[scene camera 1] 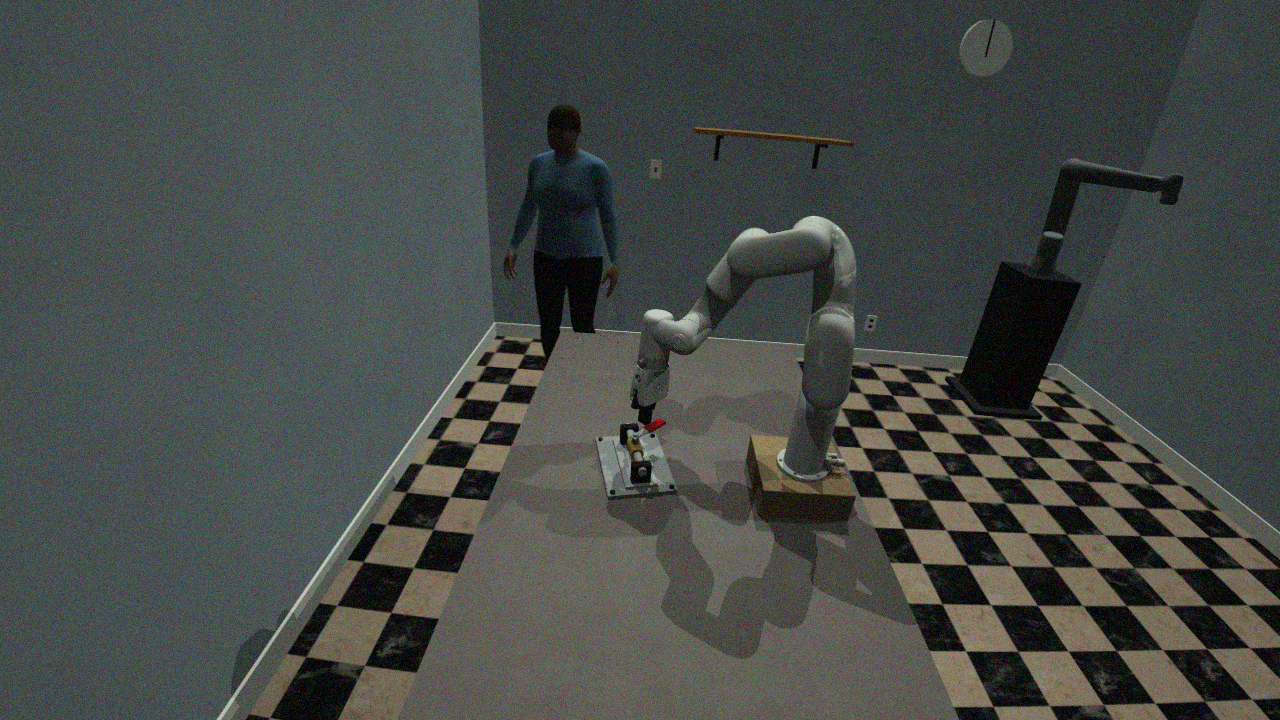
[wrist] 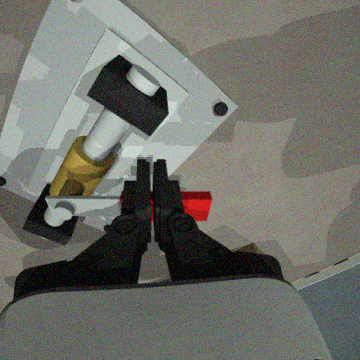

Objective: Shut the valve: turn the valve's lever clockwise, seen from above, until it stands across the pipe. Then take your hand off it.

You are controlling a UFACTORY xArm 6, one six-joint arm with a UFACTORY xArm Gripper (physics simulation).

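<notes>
The valve has a brass body on a white pipe, held by black blocks on a pale plate. Its lever has a red handle that points right and towards the back in the scene view. The lever stands at a slant to the pipe, well off its line but short of square across it. My gripper is shut and empty, pointing down at the lever's far side in the scene view. Its fingers cover part of the red handle in the wrist view; whether they touch it is unclear.
The plate lies on a long table. My arm's base stands on a wooden block to the right of the valve. A person stands beyond the table's back left. A dark second arm on a black pedestal stands at the back right.
</notes>
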